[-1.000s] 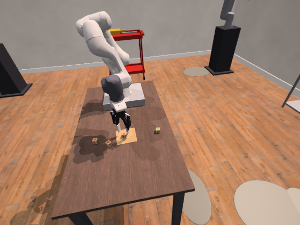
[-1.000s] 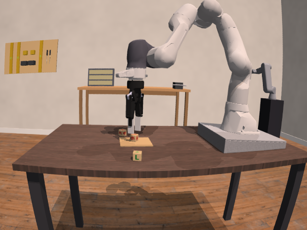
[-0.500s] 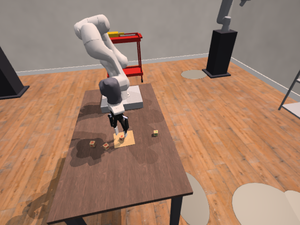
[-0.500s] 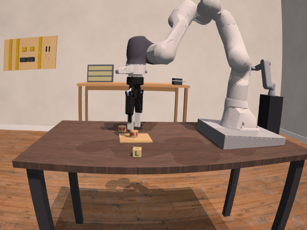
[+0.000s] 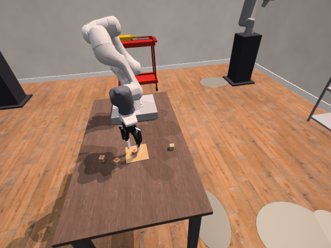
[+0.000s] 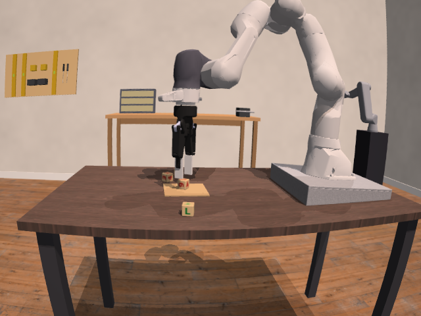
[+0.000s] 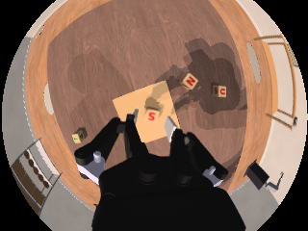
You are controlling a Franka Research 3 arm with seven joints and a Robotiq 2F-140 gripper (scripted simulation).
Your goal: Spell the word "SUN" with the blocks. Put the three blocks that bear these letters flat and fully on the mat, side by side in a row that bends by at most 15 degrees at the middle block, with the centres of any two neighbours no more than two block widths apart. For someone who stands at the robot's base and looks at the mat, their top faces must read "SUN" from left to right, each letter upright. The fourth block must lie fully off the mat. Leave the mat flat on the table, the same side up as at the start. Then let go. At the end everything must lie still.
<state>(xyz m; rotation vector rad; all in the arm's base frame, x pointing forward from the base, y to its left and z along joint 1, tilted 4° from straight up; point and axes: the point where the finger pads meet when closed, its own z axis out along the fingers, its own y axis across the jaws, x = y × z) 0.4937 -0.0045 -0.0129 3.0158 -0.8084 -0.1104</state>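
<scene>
Right now my hand is 60 mm above the S block. The rest, counted from my hand: mat: 70 mm below, 10 mm to the left; then N block: 110 mm to the right, 60 mm below, 50 mm ahead; then U block: 200 mm to the right, 60 mm below, 10 mm ahead.
</scene>
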